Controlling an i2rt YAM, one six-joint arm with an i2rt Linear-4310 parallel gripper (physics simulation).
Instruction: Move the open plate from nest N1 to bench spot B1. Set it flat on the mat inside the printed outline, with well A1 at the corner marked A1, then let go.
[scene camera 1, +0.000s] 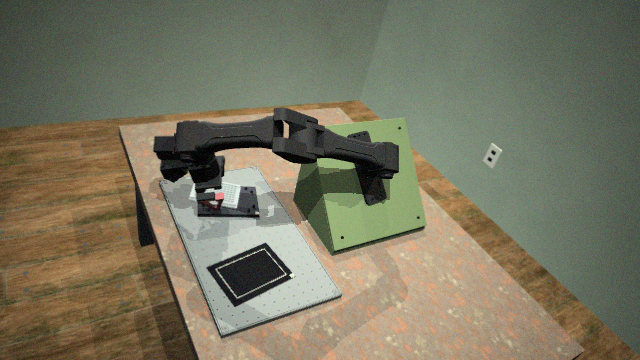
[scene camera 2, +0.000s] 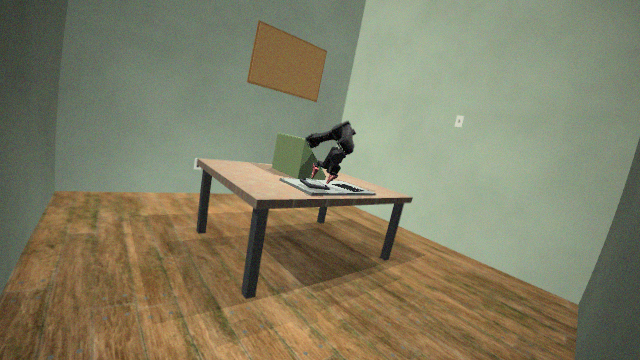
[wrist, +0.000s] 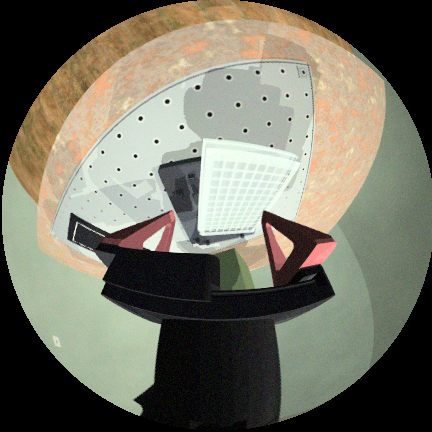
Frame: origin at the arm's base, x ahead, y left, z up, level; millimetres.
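Where they show: gripper, fingertip midpoint: (scene camera 1: 217, 195) (scene camera 2: 319, 180) (wrist: 217, 214); arm's base at its link origin: (scene camera 1: 366, 167) (scene camera 2: 300, 150).
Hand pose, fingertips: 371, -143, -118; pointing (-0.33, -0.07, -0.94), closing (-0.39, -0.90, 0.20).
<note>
Things, the pixels of their top centre, and the offset from my fingertips, as dx, dy, dz. Level surfaces: height alone.
- open white well plate at its top centre: (wrist: 241, 210) (scene camera 1: 216, 188) (scene camera 2: 315, 180) -5, -25, +3
- black nest at its top centre: (wrist: 225, 219) (scene camera 1: 228, 196) (scene camera 2: 314, 181) -33, +0, -13
- black mat at its surface level: dz -33
- small white corner mark at its top centre: (scene camera 1: 292, 275) -70, +296, -33
- wooden table at its surface level: dz -48
The open white well plate (scene camera 1: 230, 192) (wrist: 241, 189) lies on the black nest (scene camera 1: 248, 202) (wrist: 179, 189) at the far end of the grey perforated board (scene camera 1: 313, 281) (wrist: 120, 160). My gripper (scene camera 1: 213, 200) (scene camera 2: 323, 173) (wrist: 217, 214) is open and empty. It hovers a little above the near end of the plate, with one pink finger to each side and nothing between them. The black mat (scene camera 1: 249, 273) (scene camera 2: 348, 187) (wrist: 82, 235) with its white printed outline lies at the near end of the board, with a small white corner mark (scene camera 1: 291, 276). The mat is bare.
The arm is mounted on a green wedge-shaped stand (scene camera 1: 380, 210) (scene camera 2: 288, 154) right of the board. All stands on a wooden table (scene camera 1: 447, 291) (scene camera 2: 241, 178). The board's left edge runs close to the table's left edge.
</note>
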